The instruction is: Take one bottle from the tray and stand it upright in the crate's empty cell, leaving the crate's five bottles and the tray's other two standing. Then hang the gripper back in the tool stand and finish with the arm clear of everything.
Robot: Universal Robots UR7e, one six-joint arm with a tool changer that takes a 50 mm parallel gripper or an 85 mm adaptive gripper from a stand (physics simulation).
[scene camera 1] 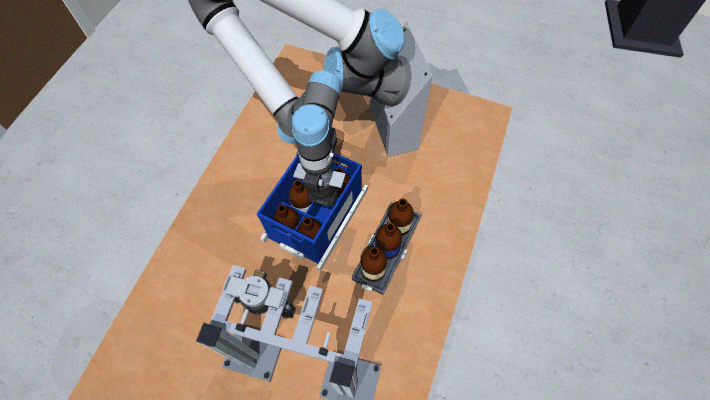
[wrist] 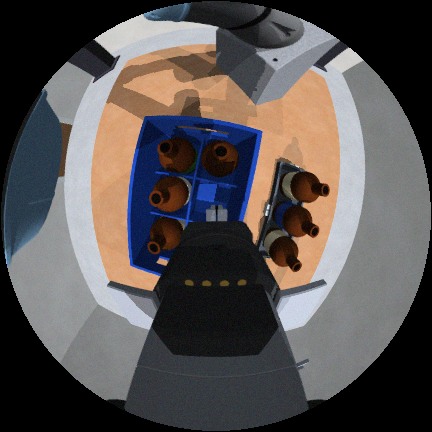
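Where they show: arm's base, link origin: (scene camera 1: 395, 81).
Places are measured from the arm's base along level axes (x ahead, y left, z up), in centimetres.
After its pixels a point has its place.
The blue crate (scene camera 1: 312, 250) {x 51.7, y -16.1, z -15.1 cm} (wrist: 251, 170) {x 32.3, y -8.6, z -7.5 cm} has six cells. Four of its brown bottles show clearly in the wrist view, three in the left column and one at the back right. The front-right bottle (scene camera 1: 309, 227) {x 46.8, y -17.5, z -10.5 cm} shows in the scene view. The middle right cell (wrist: 206, 192) {x 36.1, y -16.5, z -24.3 cm} is empty. My gripper (scene camera 1: 324, 200) (wrist: 216, 214) points down over the crate's right column, fingertips together with no bottle between them. Its body hides part of the crate. The dark tray (scene camera 1: 378, 287) {x 56.5, y 3.6, z -24.6 cm} (wrist: 279, 175) {x 33.1, y 2.9, z -22.4 cm} beside the crate holds three upright bottles: back (scene camera 1: 401, 215) {x 38.0, y 7.2, z -13.0 cm} (wrist: 302, 186) {x 35.5, y 4.2, z -13.6 cm}, middle (scene camera 1: 389, 240) {x 46.1, y 4.9, z -13.1 cm} (wrist: 295, 220) {x 42.6, y 2.3, z -13.4 cm} and front (scene camera 1: 373, 262) {x 53.3, y 1.4, z -12.8 cm} (wrist: 282, 250) {x 49.4, y -0.5, z -13.5 cm}.
The tool stand (scene camera 1: 295, 344) {x 81.1, y -10.9, z 9.1 cm} is in front of the crate. Another gripper (scene camera 1: 254, 294) hangs in its left bay; its right bay is empty. A white rail (scene camera 1: 342, 227) {x 40.4, y -9.9, z -22.1 cm} runs along the crate's right side. The grey robot pedestal (scene camera 1: 407, 120) {x 8.9, y 5.2, z -6.9 cm} (wrist: 280, 75) {x 10.0, y 2.7, z -10.1 cm} stands behind.
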